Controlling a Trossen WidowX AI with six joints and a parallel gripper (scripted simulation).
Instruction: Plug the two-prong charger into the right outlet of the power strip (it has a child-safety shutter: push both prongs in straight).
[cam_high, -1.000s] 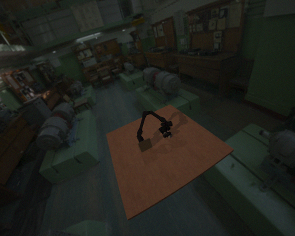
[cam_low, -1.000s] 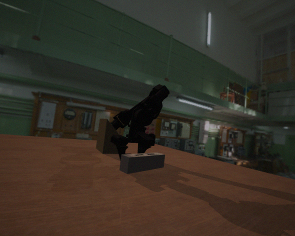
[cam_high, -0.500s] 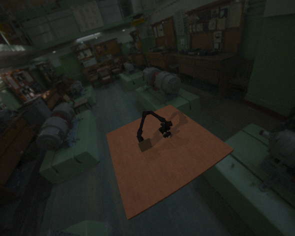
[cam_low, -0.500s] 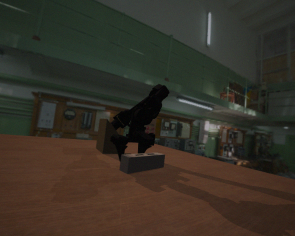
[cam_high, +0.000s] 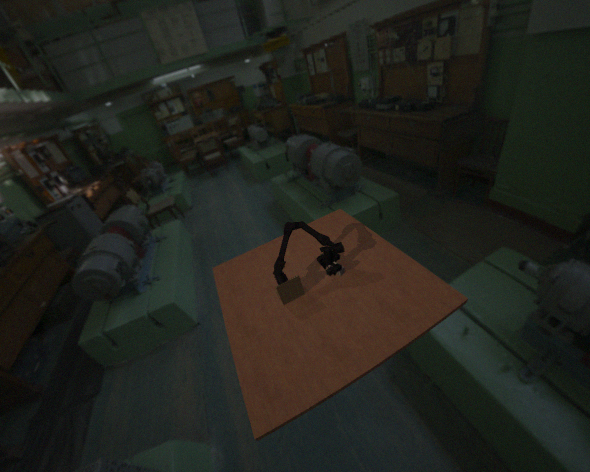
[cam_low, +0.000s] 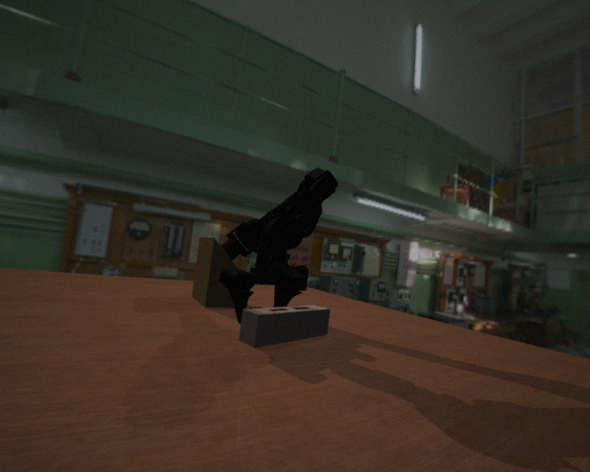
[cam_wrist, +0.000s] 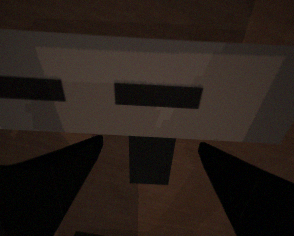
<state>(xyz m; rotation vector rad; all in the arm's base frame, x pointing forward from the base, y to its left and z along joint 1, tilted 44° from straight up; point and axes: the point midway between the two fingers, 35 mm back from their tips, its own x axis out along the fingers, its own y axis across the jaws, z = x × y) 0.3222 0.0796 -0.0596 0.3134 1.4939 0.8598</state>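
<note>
Right now the two-prong charger is 2 cm ahead of my gripper tip, 1 cm to the left of it and 1 cm above it.
</note>
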